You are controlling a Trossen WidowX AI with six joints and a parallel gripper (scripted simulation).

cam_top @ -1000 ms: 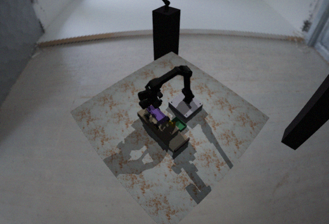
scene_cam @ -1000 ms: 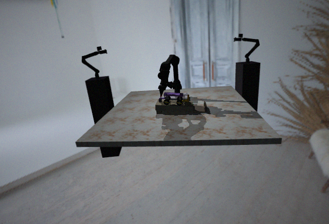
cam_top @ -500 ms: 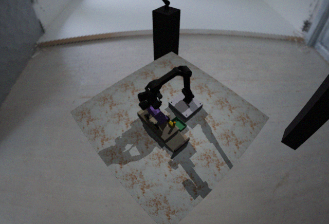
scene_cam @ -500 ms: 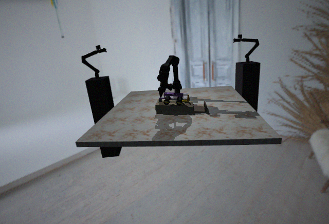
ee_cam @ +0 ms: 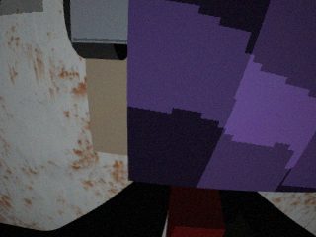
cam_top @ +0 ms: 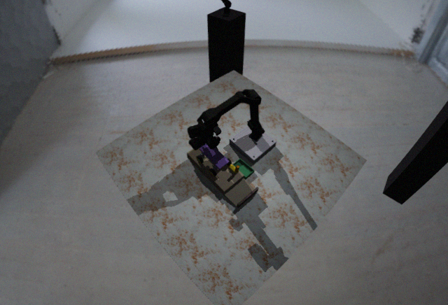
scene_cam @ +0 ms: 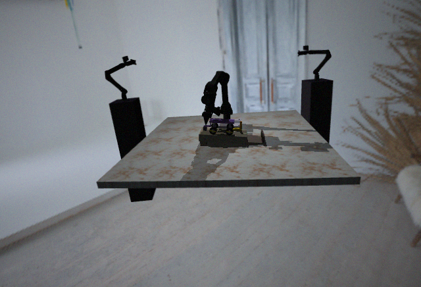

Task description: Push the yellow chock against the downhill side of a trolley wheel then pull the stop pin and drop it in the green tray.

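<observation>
Right now my gripper tip is 24 cm to the right of the green tray, 14 cm above it and 7 cm past it. Also, from my gripper tip: ramp (11 cm to the left, 8 cm below, 4 cm ahead); red-headed stop pin (right at my gripper tip); purple-topped trolley (11 cm to the left, 4 cm ahead, 2 cm below).
</observation>
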